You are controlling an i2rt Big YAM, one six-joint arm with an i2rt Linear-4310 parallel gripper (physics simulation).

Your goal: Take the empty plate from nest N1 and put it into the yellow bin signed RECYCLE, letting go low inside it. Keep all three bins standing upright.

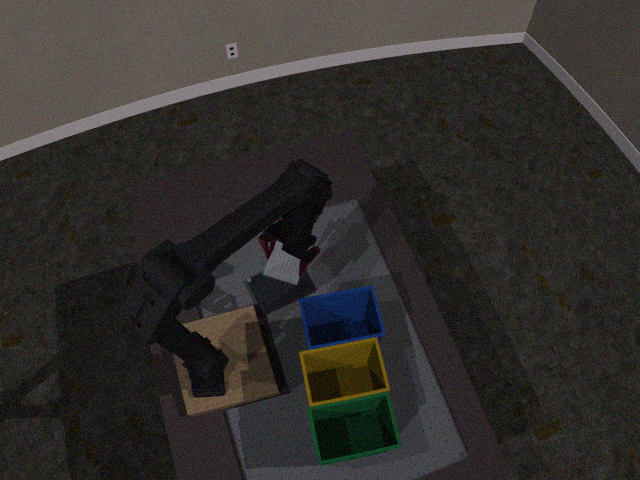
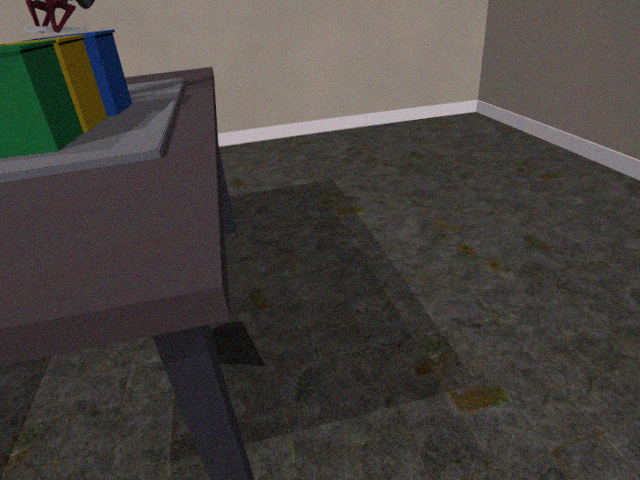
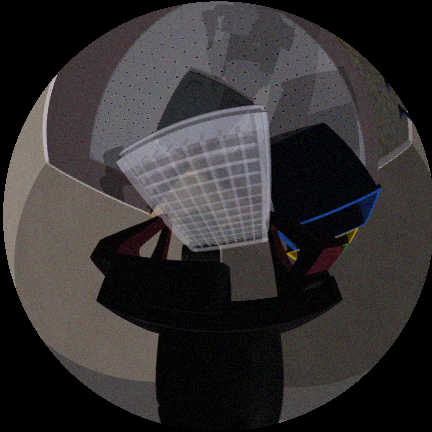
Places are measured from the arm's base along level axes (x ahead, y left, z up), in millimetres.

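Where they show: gripper, between the fingertips: (image 1: 284,266) (image 2: 48,32) (image 3: 218,216); arm's base, origin of its link: (image 1: 207,374).
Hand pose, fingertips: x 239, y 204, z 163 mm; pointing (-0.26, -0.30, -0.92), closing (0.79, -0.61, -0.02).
Note:
Things, the pixels of their top centre, and the offset from my fingertips. Level surfaces: height alone.
- empty plate, centre of its top: (image 3: 211,224) (image 1: 287,253) (image 2: 53,22) dx +12, dy +22, dz +21 mm
- dark nest, centre of its top: (image 3: 196,120) (image 1: 280,283) dx -19, dy +42, dz -174 mm
- yellow bin, centre of its top: (image 1: 344,371) (image 3: 323,247) (image 2: 28,41) dx +101, dy -276, dz -9 mm
- blue bin, centre of its top: (image 3: 333,226) (image 1: 341,316) (image 2: 66,35) dx +116, dy -145, dz -9 mm
- green bin, centre of its top: (image 1: 354,427) dx +102, dy -407, dz -9 mm
- grey perforated mat, height of its surface: dz -189 mm
- brown table, height of its surface: dz -202 mm
My gripper (image 1: 285,258) (image 2: 50,28) (image 3: 218,216) is shut on the empty plate (image 1: 283,264) (image 2: 77,29) (image 3: 210,165), a pale gridded plate between the red fingers. The plate is above the dark nest (image 1: 279,297) (image 3: 192,100), with a gap between them. The yellow bin (image 1: 342,357) (image 2: 82,85) (image 3: 350,234) stands upright between the blue bin (image 1: 338,304) (image 2: 109,72) (image 3: 325,165) and the green bin (image 1: 356,413) (image 2: 31,103), which are upright too. The gripper and plate are beyond the blue bin from the yellow one. The RECYCLE sign is not readable.
A wooden board (image 1: 237,322) lies under the arm's base, left of the bins. The bins stand on a grey perforated mat (image 1: 439,444) (image 2: 152,139) on a brown table (image 1: 449,361) (image 2: 113,232). The blue bin's rim is closest to the plate among the bins.

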